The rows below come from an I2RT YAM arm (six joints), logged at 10 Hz.
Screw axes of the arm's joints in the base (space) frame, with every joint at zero. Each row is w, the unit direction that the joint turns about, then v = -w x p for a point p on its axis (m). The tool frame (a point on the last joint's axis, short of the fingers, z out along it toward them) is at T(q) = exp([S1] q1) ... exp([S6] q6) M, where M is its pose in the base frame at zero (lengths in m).
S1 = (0, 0, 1, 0, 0, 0)
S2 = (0, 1, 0, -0.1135, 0, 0.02)
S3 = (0, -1, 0, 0.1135, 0, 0.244)
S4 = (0, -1, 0, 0.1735, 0, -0.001)
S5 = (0, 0, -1, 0, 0.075, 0)
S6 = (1, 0, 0, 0, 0.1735, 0)
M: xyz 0.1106 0 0.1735 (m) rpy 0 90 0 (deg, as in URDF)
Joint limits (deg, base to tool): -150..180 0..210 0..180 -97..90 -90..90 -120..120
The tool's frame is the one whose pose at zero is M.
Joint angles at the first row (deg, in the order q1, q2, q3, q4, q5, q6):
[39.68 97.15 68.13 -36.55 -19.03 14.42]
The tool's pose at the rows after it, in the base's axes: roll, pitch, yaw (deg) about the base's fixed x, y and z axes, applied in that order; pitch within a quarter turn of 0, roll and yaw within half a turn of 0; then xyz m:
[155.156 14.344 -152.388 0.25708 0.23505 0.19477]
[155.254 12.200 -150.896 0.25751 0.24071 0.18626]
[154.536 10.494 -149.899 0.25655 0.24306 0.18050]
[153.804 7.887 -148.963 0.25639 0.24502 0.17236]
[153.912 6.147 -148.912 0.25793 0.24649 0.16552]
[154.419 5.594 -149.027 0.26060 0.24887 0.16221]
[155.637 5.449 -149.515 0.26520 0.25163 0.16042]
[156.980 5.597 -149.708 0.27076 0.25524 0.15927]
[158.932 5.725 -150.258 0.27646 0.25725 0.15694]
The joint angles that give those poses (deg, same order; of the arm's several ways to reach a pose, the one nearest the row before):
[40.33 101.34 69.92 -39.05 -21.12 13.21]
[40.92 103.59 70.97 -40.25 -21.74 12.45]
[41.20 104.80 71.28 -41.10 -22.97 11.86]
[41.33 106.61 71.87 -42.58 -24.35 11.20]
[41.32 108.17 72.44 -43.32 -24.56 11.20]
[41.37 109.35 73.31 -43.58 -24.13 11.35]
[41.33 110.59 74.68 -43.93 -22.89 11.73]
[41.30 112.00 76.47 -44.39 -21.51 11.79]
[41.13 113.31 77.90 -44.68 -19.51 12.04]

